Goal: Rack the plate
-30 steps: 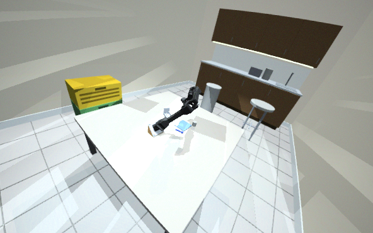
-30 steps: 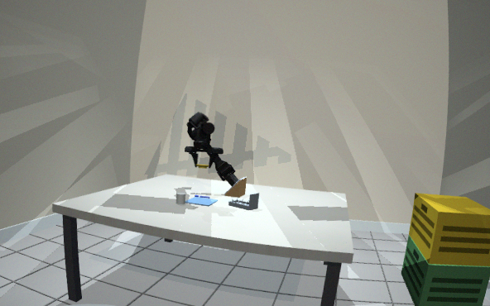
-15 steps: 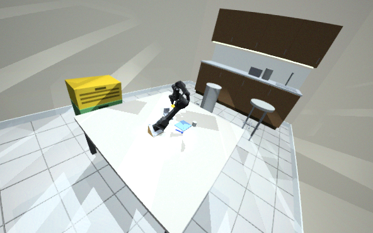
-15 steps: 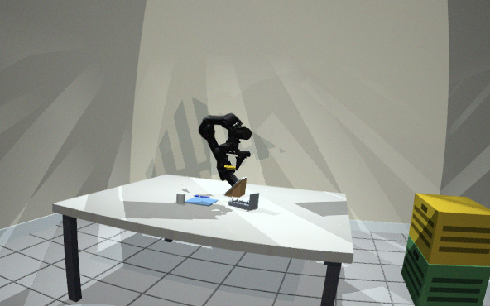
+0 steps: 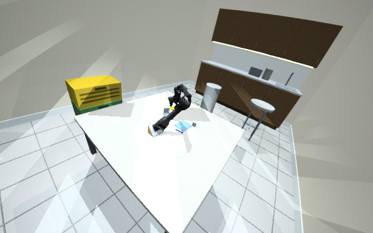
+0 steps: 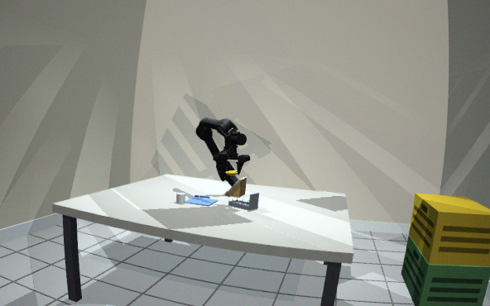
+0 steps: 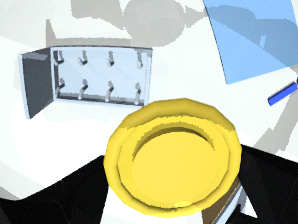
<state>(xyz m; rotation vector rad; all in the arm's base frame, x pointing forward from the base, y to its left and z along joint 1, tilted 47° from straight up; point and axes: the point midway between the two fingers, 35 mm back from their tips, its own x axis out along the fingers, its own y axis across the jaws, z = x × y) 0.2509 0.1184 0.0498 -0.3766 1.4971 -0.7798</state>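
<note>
Now: gripper tip 13 cm above the grey dish rack, 8 cm to the right of it and 4 cm short of it. Round my gripper tip: yellow plate: 1 cm above; blue utensil: 18 cm to the right, 15 cm below, 5 cm behind; light blue mat: 15 cm below, 14 cm to the right, 6 cm ahead.
</note>
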